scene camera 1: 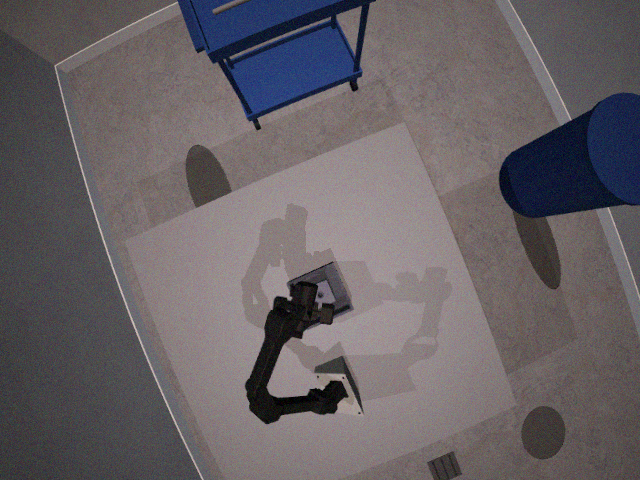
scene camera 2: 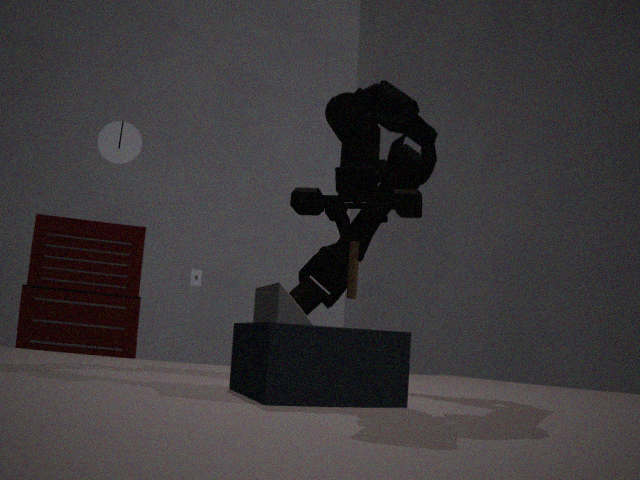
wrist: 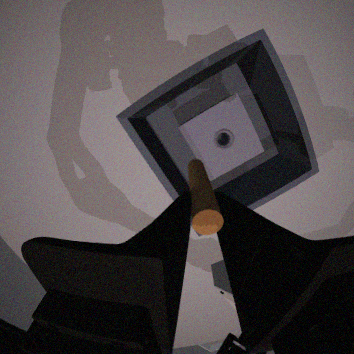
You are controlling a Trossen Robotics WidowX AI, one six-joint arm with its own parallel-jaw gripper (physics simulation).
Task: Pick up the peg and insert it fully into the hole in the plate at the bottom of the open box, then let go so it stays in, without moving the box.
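Places are measured from the arm's base along level axes (x right, y back, z down), in centimetres.
Pixels of known places: gripper, fingertip midpoint: (scene camera 2: pixel 353 261) (wrist: pixel 201 198); arm's base at its link origin: (scene camera 1: pixel 339 388) (scene camera 2: pixel 291 309).
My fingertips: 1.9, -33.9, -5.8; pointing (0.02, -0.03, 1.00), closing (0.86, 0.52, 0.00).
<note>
For each thing: its middle in the pictures, then the offset to it from my fingertips, as dx, dy, dz. Level surfaces: height alone.
- brown round peg at the middle of its body: (wrist: pixel 199 184) (scene camera 2: pixel 353 269) +0.2, -0.2, +1.3
- dark open box at the middle of its body: (scene camera 2: pixel 314 363) (wrist: pixel 221 137) (scene camera 1: pixel 320 294) +4.7, +0.7, +14.7
- pale plate at the middle of its body: (wrist: pixel 219 136) (scene camera 1: pixel 320 294) +4.7, +0.7, +16.1
- pale mat at its surface level: dz +19.5
The brown round peg (scene camera 2: pixel 353 276) (wrist: pixel 202 192) hangs roughly upright from my gripper (scene camera 2: pixel 354 250) (wrist: pixel 201 198), which is shut on it. In scene camera 2 the peg's lower end is above the rim of the dark open box (scene camera 1: pixel 339 281) (scene camera 2: pixel 336 366) (wrist: pixel 280 100). In the wrist view the lower end overlaps the near left edge of the pale plate (wrist: pixel 240 155) in the box. The round hole (scene camera 1: pixel 320 295) (wrist: pixel 223 138) shows up and right of the peg's end, apart from it. In scene camera 1 the arm covers the box's left part and hides the peg.
A grey wedge-shaped block (scene camera 1: pixel 330 365) (scene camera 2: pixel 266 305) (wrist: pixel 221 275) with a pale sloped face stands by the arm's base. A blue cart (scene camera 1: pixel 294 77) and a blue drum (scene camera 1: pixel 553 165) stand off the pale mat (scene camera 1: pixel 361 186). A red cabinet (scene camera 2: pixel 82 304) stands in the background.
</note>
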